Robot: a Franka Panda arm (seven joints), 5 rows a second.
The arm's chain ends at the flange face. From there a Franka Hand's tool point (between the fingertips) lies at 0.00 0.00 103.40 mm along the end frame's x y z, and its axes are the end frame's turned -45 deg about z.
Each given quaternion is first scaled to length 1.
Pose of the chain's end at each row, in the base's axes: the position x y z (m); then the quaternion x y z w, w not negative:
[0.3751 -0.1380 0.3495 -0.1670 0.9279 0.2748 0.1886]
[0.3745 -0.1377 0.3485 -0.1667 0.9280 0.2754 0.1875]
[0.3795 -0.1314 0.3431 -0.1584 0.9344 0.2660 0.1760]
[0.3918 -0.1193 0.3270 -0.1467 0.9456 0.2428 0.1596]
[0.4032 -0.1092 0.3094 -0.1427 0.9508 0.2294 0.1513]
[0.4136 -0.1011 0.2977 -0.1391 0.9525 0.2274 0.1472]
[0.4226 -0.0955 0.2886 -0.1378 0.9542 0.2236 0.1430]
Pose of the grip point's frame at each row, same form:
[0.4018 -0.0788 0.2691 -0.5094 0.7934 0.1817 0.2794]
[0.4010 -0.0784 0.2681 -0.5091 0.7936 0.1827 0.2786]
[0.4048 -0.0742 0.2607 -0.5039 0.8027 0.1784 0.2644]
[0.4156 -0.0670 0.2411 -0.4974 0.8174 0.1632 0.2404]
[0.4262 -0.0596 0.2216 -0.4957 0.8239 0.1540 0.2276]
[0.4361 -0.0521 0.2095 -0.4930 0.8268 0.1538 0.2230]
[0.4444 -0.0473 0.1998 -0.4925 0.8289 0.1519 0.2177]

